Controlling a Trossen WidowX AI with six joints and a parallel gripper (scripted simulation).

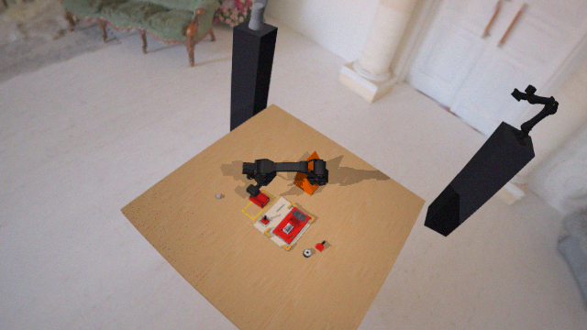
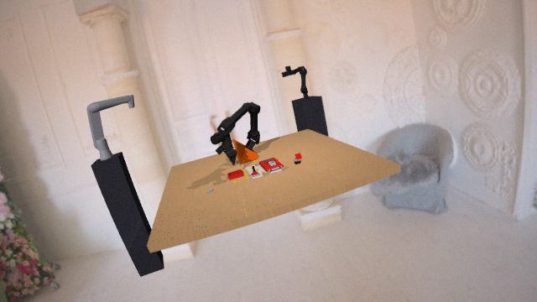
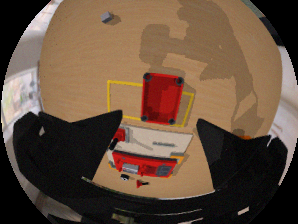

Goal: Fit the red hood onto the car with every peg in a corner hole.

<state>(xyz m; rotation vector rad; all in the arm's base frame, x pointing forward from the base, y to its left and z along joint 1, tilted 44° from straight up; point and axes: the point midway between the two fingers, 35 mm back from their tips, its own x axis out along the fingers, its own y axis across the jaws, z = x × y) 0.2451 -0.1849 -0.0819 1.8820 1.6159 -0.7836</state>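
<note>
Now: the red hood 80 mm below my gripper tip. Round my gripper tip: jig: 60 mm ahead, 200 mm to the left, 80 mm below; then grey wheel: 140 mm ahead, 380 mm to the left, 80 mm below.
</note>
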